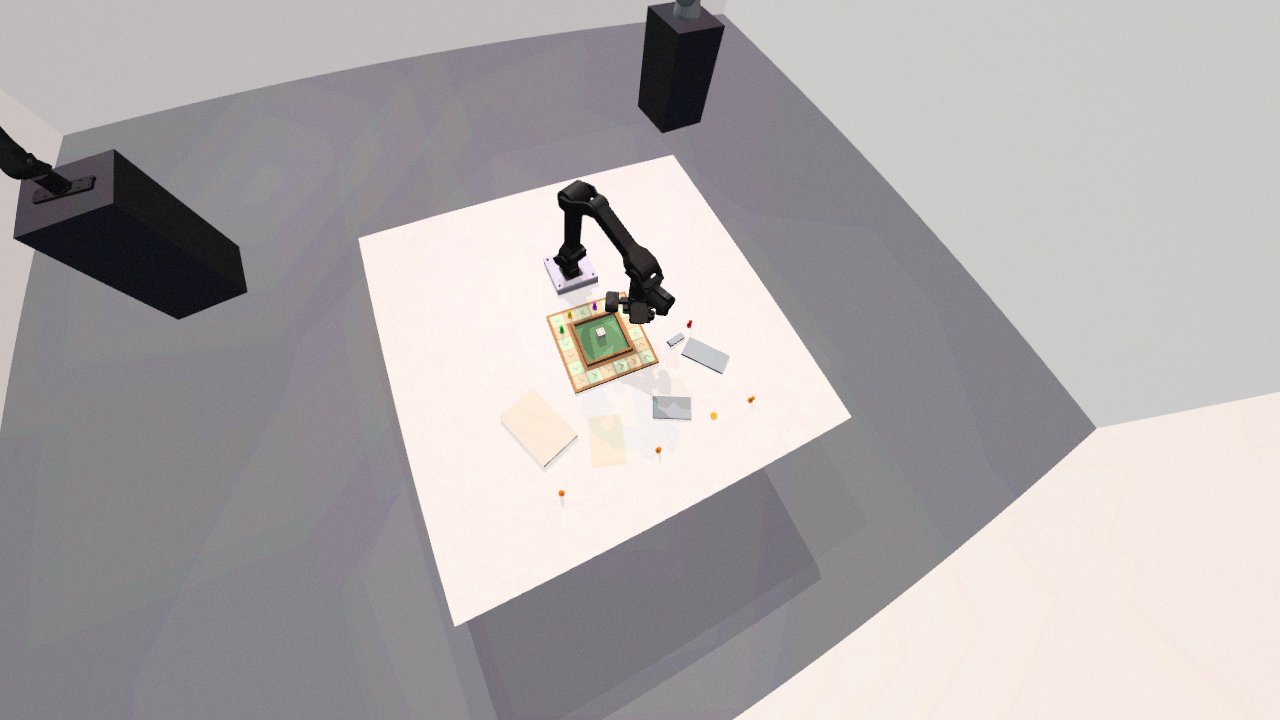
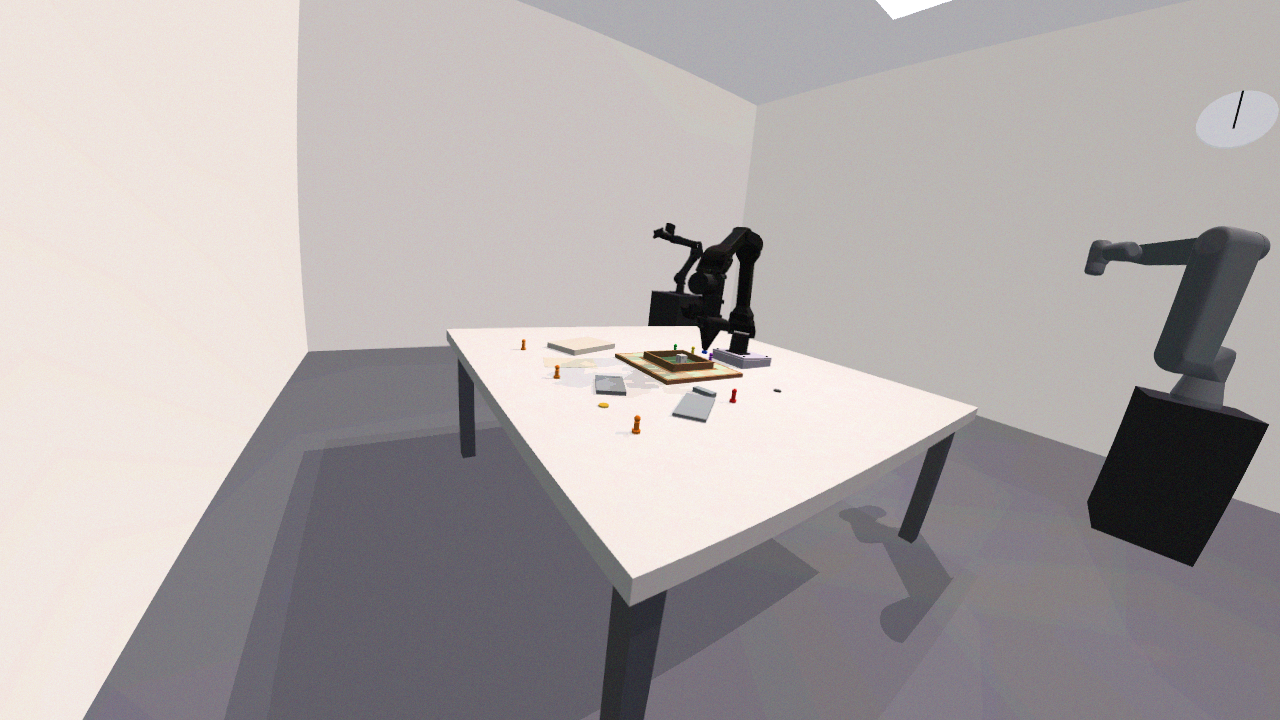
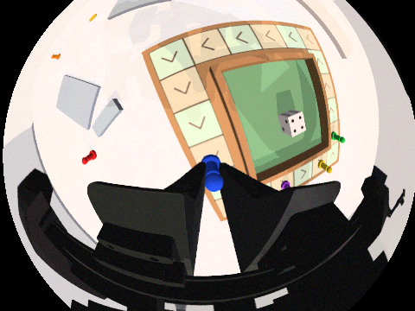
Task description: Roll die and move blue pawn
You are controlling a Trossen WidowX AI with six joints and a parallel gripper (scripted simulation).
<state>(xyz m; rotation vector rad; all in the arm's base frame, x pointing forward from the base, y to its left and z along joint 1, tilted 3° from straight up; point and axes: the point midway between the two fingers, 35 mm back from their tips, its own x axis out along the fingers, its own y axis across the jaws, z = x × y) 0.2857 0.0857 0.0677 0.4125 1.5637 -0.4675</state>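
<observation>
Now: gripper tip 20 mm past the white die, 110 mm to the left of it and 60 mm above it. From my gripper tip the other things lie so: blue pawn (10 mm above); purple pawn (120 mm behind, 80 mm to the right, 50 mm below); green-floored tray (10 mm behind, 110 mm to the right, 80 mm below).
</observation>
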